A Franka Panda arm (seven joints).
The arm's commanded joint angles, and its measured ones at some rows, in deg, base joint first. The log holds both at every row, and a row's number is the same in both.
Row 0, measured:
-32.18 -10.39 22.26 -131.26 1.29 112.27 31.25
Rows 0 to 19, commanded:
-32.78 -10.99 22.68 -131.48 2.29 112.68 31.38
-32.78 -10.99 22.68 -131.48 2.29 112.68 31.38
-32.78 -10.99 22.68 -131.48 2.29 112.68 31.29
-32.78 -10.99 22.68 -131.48 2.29 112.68 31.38
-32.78 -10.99 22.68 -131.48 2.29 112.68 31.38
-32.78 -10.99 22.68 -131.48 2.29 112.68 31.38
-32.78 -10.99 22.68 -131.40 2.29 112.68 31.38
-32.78 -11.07 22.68 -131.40 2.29 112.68 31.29
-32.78 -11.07 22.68 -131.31 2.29 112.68 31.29
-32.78 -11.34 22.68 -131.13 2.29 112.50 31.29
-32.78 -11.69 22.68 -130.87 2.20 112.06 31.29
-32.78 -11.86 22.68 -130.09 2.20 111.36 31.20
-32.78 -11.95 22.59 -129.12 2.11 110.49 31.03
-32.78 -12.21 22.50 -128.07 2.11 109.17 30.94
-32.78 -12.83 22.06 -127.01 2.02 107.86 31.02
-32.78 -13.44 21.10 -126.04 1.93 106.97 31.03
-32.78 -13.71 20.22 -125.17 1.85 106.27 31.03
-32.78 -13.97 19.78 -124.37 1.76 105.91 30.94
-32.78 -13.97 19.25 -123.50 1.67 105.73 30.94
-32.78 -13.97 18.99 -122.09 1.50 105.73 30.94
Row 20, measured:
-32.30 -13.12 19.99 -125.41 1.31 107.78 31.26
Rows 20 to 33, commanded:
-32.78 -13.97 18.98 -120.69 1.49 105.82 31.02
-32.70 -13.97 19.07 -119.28 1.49 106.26 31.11
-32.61 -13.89 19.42 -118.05 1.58 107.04 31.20
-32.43 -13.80 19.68 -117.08 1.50 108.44 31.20
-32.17 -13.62 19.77 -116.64 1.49 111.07 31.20
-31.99 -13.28 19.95 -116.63 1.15 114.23 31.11
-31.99 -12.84 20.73 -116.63 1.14 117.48 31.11
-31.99 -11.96 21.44 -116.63 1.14 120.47 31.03
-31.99 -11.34 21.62 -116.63 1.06 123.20 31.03
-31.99 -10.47 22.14 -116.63 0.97 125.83 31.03
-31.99 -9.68 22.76 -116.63 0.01 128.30 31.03
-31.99 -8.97 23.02 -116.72 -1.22 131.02 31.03
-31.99 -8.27 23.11 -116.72 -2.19 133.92 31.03
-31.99 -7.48 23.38 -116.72 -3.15 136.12 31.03
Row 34, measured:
-31.72 -9.80 22.41 -117.30 -0.17 129.73 31.24
